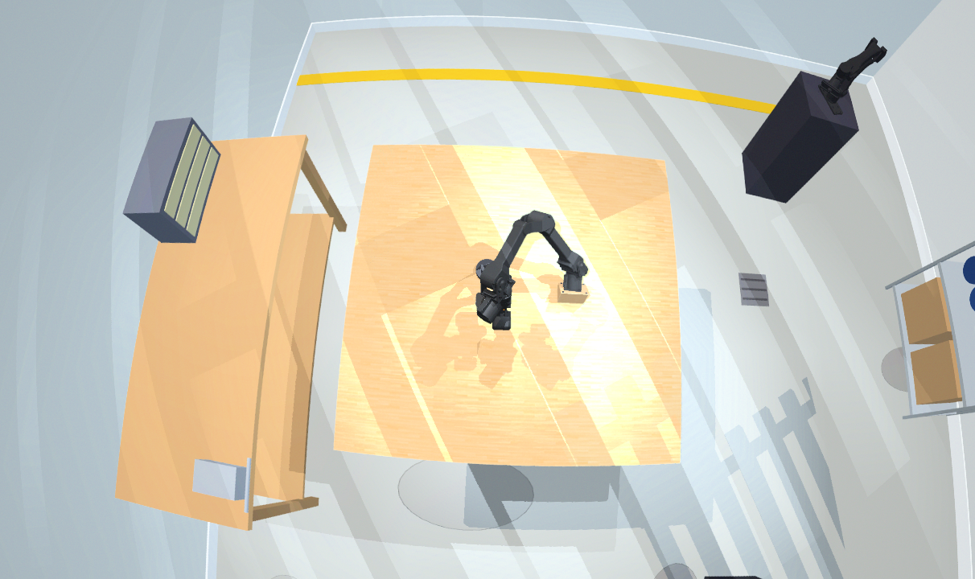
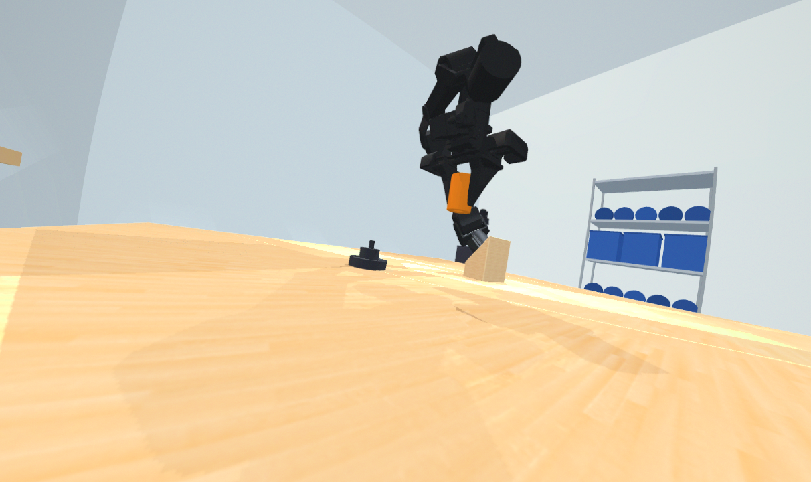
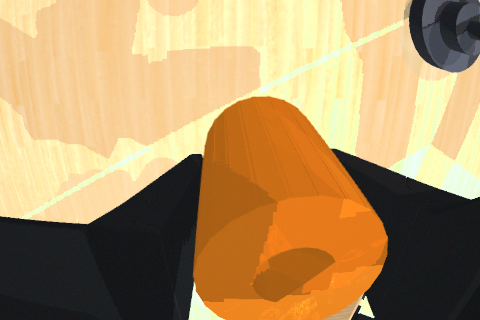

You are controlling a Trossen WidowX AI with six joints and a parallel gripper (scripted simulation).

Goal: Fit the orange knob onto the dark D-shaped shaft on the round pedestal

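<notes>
Now: the dark pedestal 180 mm to the right of my gripper tip, 110 mm below it and 80 mm ahead of it. Also, from my gripper tip: orange knob (20 mm above).
</notes>
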